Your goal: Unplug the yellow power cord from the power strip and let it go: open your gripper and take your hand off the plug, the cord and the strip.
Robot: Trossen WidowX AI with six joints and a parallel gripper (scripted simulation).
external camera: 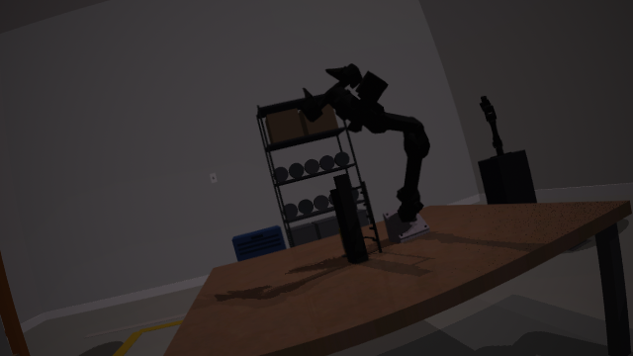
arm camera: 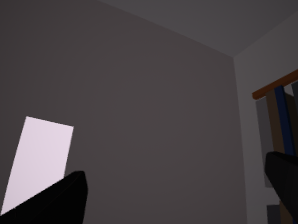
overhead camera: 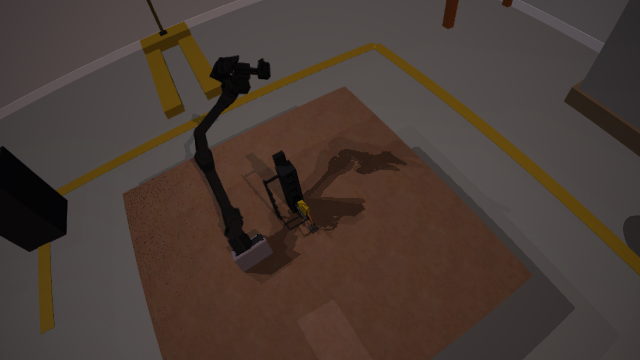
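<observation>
My gripper tip is now 460 mm above the yellow plug, 300 mm to the left of it and 30 mm past it. From my gripper tip the other things lie so: dark upright block: 420 mm below, 200 mm to the right, 40 mm behind.
</observation>
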